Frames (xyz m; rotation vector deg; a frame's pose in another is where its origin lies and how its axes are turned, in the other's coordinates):
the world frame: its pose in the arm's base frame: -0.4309 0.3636 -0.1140 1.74 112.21 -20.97
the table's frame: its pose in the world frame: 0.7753 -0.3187 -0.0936 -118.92 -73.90 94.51
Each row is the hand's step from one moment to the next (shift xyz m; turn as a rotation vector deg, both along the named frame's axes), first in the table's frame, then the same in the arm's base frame.
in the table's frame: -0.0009 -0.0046 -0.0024 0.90 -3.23 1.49
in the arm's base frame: 0.0045 0.0017 -0.0021 2.33 2.17 1.82
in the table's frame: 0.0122 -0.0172 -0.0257 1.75 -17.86 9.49
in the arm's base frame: 0.0100 0.0217 -0.0231 14.41 9.07 11.06
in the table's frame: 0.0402 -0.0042 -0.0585 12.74 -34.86 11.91
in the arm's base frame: -0.0139 0.0434 -0.0546 23.82 26.53 15.75
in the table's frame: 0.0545 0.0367 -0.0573 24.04 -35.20 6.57
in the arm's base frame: -0.0566 0.0361 -0.0557 18.80 37.11 11.36
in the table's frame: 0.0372 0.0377 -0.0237 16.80 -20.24 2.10
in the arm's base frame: -0.0502 0.0168 -0.0238 9.42 24.11 5.10
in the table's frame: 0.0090 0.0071 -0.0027 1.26 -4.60 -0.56
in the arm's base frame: -0.0105 0.0047 -0.0026 3.42 3.37 -0.07
